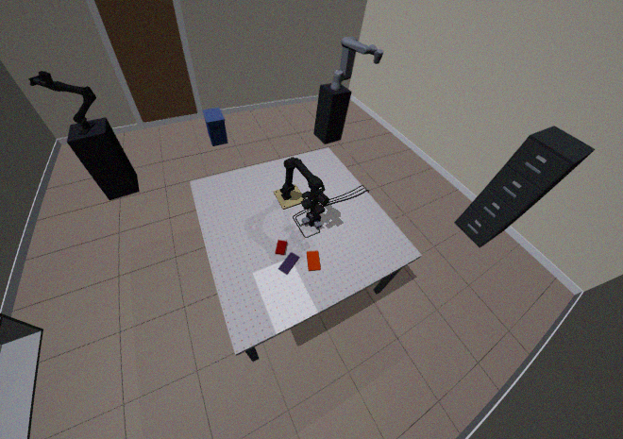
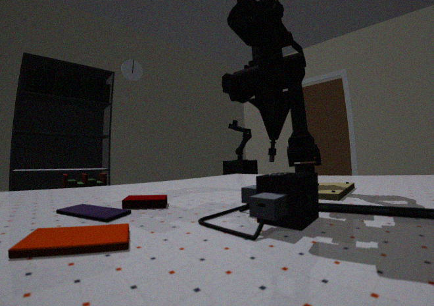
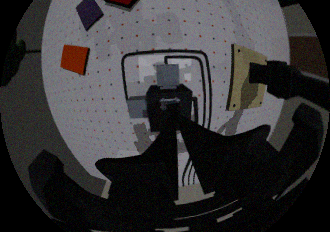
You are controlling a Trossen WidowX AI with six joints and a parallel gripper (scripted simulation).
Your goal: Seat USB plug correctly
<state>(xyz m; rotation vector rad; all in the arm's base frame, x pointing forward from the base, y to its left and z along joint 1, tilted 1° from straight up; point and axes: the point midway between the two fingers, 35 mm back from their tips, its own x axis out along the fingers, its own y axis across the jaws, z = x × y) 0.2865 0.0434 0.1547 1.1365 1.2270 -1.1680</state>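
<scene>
Now: the USB plug 20 mm below my gripper tip. From my gripper tip the other things lie so: red block: 280 mm to the right, 130 mm below, 90 mm ahead; orange tile: 270 mm ahead, 140 mm to the right, 130 mm below; purple tile: 280 mm to the right, 210 mm ahead, 130 mm below.
</scene>
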